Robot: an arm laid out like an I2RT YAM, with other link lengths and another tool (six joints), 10 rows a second.
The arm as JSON. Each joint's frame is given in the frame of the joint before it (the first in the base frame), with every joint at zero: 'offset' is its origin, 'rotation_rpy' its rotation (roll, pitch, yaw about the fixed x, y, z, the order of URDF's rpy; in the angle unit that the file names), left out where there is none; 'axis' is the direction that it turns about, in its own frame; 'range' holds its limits. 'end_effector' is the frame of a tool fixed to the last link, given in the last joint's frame.
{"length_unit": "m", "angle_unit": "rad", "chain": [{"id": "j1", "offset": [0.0, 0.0, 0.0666], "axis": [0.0, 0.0, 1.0], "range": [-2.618, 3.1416]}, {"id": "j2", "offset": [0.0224, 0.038, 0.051], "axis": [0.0, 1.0, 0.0], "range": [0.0, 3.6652]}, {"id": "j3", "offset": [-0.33, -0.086, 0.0], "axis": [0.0, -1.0, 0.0], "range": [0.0, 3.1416]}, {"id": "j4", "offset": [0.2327, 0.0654, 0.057], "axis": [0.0, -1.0, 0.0], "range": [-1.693, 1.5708]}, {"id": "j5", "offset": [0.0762, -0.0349, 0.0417], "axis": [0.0, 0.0, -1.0], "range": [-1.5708, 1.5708]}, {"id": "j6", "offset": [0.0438, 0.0, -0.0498], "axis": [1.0, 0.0, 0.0], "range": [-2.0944, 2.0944]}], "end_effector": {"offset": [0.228, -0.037, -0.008], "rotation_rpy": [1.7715, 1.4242, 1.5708]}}
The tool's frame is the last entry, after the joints.
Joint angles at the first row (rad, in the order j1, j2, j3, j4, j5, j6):
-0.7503, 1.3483, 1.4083, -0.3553, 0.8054, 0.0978
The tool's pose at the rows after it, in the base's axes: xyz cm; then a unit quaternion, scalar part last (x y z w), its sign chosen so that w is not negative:
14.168 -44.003 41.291 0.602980 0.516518 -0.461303 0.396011
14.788 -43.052 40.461 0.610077 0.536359 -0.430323 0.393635
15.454 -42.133 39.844 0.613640 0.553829 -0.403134 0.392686
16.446 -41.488 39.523 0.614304 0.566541 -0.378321 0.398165
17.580 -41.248 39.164 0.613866 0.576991 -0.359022 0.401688
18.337 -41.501 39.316 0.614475 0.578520 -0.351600 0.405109
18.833 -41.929 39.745 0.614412 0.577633 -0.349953 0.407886
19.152 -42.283 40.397 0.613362 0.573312 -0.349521 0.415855
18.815 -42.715 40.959 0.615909 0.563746 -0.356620 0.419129
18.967 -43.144 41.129 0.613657 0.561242 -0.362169 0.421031
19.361 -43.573 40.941 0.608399 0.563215 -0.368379 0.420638
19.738 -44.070 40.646 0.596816 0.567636 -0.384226 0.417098
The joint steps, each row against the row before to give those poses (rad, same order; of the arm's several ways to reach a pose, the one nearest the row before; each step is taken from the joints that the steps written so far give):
0.0028, -0.0075, 0.0402, -0.1045, -0.0683, 0.0525
-0.0009, -0.0046, 0.0479, -0.1091, -0.0595, 0.0546
-0.0002, -0.0042, 0.0381, -0.0818, -0.0555, 0.0371
0.0009, -0.0017, 0.0249, -0.0421, -0.0524, 0.0249
0.0008, 0.0104, 0.0211, -0.0224, -0.0414, 0.0165
0.0001, 0.0179, 0.0241, -0.0053, -0.0143, 0.0080
-0.0020, 0.0196, 0.0287, -0.0034, -0.0049, 0.0003
-0.0028, 0.0069, 0.0125, 0.0143, -0.0036, -0.0035
-0.0040, 0.0039, 0.0040, 0.0159, 0.0166, -0.0023
-0.0004, 0.0074, -0.0041, 0.0223, 0.0081, -0.0107
0.0030, 0.0090, -0.0135, 0.0279, 0.0067, -0.0171
0.0094, 0.0080, -0.0298, 0.0454, 0.0220, -0.0384

